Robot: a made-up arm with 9 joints. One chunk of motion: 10 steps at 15 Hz.
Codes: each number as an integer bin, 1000 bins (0 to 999) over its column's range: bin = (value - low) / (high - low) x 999, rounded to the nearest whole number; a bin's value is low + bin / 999 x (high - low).
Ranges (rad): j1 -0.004..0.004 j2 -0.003..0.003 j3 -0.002..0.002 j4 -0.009..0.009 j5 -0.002..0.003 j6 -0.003..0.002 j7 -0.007..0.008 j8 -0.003..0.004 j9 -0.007..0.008
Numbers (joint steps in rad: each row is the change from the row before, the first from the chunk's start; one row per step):
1: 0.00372 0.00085 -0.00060 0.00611 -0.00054 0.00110 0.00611 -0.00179 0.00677
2: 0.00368 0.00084 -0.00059 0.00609 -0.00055 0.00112 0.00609 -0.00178 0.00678
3: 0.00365 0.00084 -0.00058 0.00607 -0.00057 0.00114 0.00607 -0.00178 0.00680
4: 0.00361 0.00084 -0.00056 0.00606 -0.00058 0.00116 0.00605 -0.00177 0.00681
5: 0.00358 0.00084 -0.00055 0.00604 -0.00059 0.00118 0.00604 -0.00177 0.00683
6: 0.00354 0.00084 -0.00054 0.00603 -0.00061 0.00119 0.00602 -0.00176 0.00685
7: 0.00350 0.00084 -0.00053 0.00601 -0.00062 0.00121 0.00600 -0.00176 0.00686
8: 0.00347 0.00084 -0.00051 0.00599 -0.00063 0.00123 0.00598 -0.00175 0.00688
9: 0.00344 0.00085 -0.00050 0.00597 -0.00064 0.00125 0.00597 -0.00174 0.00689
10: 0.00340 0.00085 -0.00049 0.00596 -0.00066 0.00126 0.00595 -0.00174 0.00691
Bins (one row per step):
1: 964 641 350 839 292 819 873 173 917
2: 959 639 352 837 290 823 872 174 918
3: 955 639 355 836 286 827 870 174 919
4: 950 639 360 836 284 831 869 176 920
5: 947 639 362 835 282 835 868 176 921
6: 942 639 365 834 278 837 867 177 922
7: 937 639 367 833 276 841 866 177 923
8: 933 639 372 832 274 845 864 178 924
9: 929 641 375 831 272 849 864 180 925
10: 924 641 377 830 268 851 862 180 926

